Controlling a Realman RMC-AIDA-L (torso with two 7-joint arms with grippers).
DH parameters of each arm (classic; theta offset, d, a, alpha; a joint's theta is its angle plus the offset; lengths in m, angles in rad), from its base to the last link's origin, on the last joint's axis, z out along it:
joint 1: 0 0.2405 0 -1.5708
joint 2: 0 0 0 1.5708
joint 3: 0 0.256 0 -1.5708
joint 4: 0 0 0 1.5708
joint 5: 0 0.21 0 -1.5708
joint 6: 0 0 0 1.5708
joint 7: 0 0.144 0 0
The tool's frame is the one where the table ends.
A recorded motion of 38 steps. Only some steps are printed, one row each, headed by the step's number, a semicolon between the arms.
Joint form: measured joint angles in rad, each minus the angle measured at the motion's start. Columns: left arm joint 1, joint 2, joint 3, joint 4, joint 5, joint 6, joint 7; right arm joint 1, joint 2, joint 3, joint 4, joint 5, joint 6, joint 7.
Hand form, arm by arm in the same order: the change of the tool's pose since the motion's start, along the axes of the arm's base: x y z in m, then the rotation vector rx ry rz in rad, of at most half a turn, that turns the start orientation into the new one. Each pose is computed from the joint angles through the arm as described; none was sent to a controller.
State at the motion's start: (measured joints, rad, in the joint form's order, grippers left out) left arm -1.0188 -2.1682 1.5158 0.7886 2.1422 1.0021 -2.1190; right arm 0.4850 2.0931 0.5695 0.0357 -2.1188 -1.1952 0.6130
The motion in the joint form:
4: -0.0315 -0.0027 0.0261 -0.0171 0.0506 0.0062 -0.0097; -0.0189 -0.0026 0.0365 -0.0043 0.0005 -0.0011 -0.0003
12: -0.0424 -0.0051 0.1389 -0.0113 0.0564 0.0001 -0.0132; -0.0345 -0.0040 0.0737 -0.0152 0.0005 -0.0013 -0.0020
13: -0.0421 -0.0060 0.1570 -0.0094 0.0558 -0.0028 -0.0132; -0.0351 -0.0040 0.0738 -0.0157 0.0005 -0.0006 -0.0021
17: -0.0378 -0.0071 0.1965 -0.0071 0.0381 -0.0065 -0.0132; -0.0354 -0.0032 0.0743 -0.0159 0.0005 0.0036 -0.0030
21: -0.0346 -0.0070 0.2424 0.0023 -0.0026 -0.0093 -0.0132; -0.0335 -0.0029 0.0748 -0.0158 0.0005 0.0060 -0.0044
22: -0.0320 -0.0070 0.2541 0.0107 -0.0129 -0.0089 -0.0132; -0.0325 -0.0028 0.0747 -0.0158 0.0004 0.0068 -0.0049
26: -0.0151 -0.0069 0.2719 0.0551 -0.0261 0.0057 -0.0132; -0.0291 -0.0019 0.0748 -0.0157 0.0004 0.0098 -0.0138
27: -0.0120 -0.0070 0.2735 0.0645 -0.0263 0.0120 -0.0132; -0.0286 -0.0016 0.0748 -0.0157 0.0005 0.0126 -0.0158
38: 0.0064 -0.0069 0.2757 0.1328 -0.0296 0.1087 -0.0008; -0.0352 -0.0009 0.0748 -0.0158 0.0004 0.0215 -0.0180
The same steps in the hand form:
4: 0.0013 -0.0015 -0.0055 -0.0092 0.0697 -0.0409; 0.0099 -0.0050 0.0063 0.0309 0.0086 -0.0384
12: 0.0019 -0.0144 -0.0193 -0.0469 0.1478 -0.1215; 0.0200 -0.0099 0.0130 0.0619 0.0106 -0.0775
13: 0.0017 -0.0166 -0.0216 -0.0520 0.1575 -0.1335; 0.0203 -0.0101 0.0130 0.0618 0.0100 -0.0790
17: 0.0006 -0.0228 -0.0268 -0.0711 0.1669 -0.1471; 0.0209 -0.0103 0.0125 0.0598 0.0091 -0.0831
21: 0.0033 -0.0311 -0.0324 -0.0989 0.1591 -0.1606; 0.0205 -0.0097 0.0122 0.0591 0.0079 -0.0833
22: 0.0049 -0.0336 -0.0335 -0.1060 0.1544 -0.1669; 0.0202 -0.0093 0.0121 0.0585 0.0073 -0.0828
26: 0.0105 -0.0405 -0.0335 -0.1231 0.1381 -0.1890; 0.0193 -0.0082 0.0114 0.0578 -0.0010 -0.0808
27: 0.0115 -0.0419 -0.0332 -0.1278 0.1367 -0.1937; 0.0194 -0.0081 0.0111 0.0566 -0.0032 -0.0824
38: 0.0167 -0.0569 -0.0292 -0.2028 0.1447 -0.2334; 0.0225 -0.0104 0.0101 0.0520 -0.0066 -0.0963

